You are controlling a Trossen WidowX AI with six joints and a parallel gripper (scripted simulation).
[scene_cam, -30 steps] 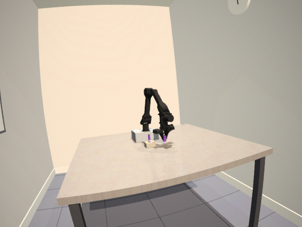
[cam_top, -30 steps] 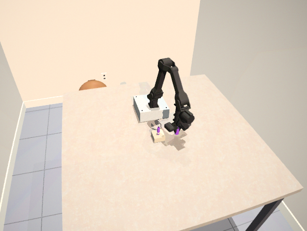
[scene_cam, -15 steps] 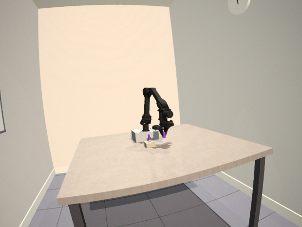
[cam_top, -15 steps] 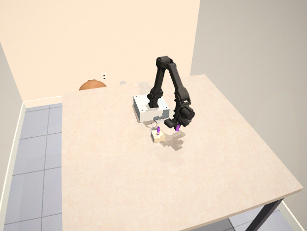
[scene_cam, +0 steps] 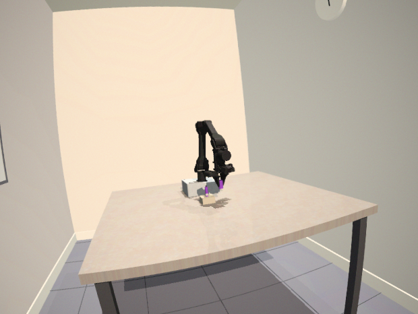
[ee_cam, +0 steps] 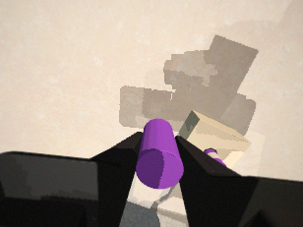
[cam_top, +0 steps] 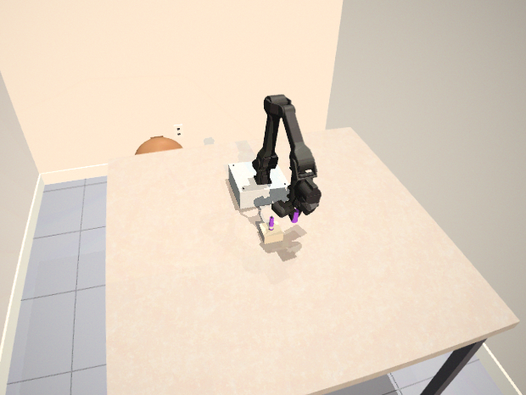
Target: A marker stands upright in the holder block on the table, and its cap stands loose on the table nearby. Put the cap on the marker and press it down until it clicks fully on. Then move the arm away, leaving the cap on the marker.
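The holder block lies 80 mm to the right of my gripper tip, 70 mm below it and 20 mm behind it. The rest, counted from my gripper tip: purple cap 10 mm above.
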